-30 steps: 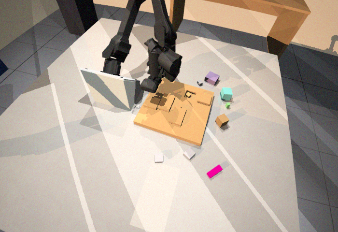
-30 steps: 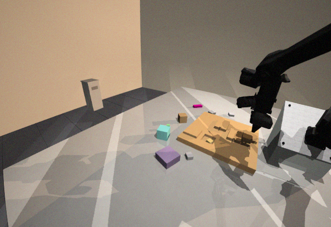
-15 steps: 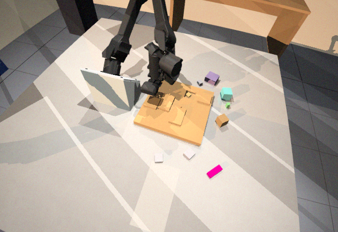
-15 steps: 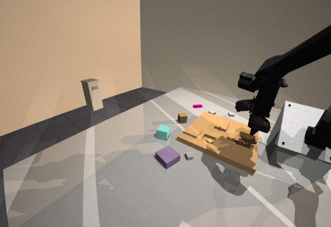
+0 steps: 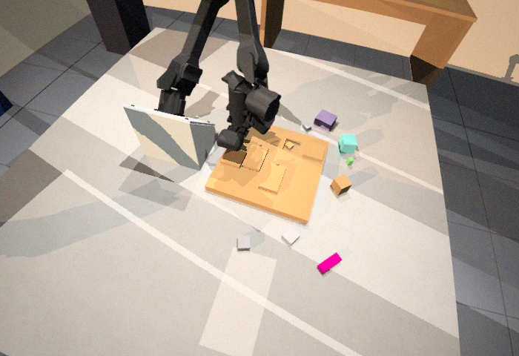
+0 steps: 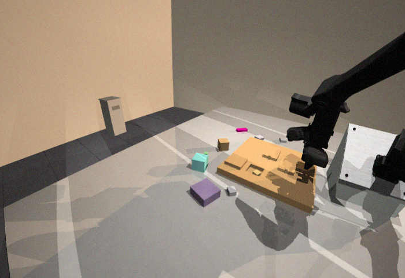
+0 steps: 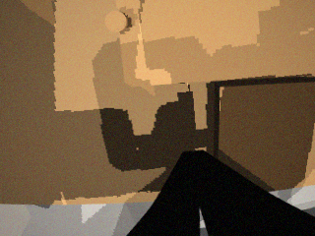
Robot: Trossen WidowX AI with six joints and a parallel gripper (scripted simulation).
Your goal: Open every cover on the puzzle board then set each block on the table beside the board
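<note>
Right now the puzzle board is 11 cm ahead of my gripper tip, 1 cm to the left of it and 3 cm below it. Also, from my gripper tip: grey tile: 12 cm ahead, 27 cm to the right, 4 cm below; then brown cube: 32 cm ahead, 1 cm to the right, 3 cm below; then small grey cube: 17 cm ahead, 19 cm to the left, 4 cm below.
</note>
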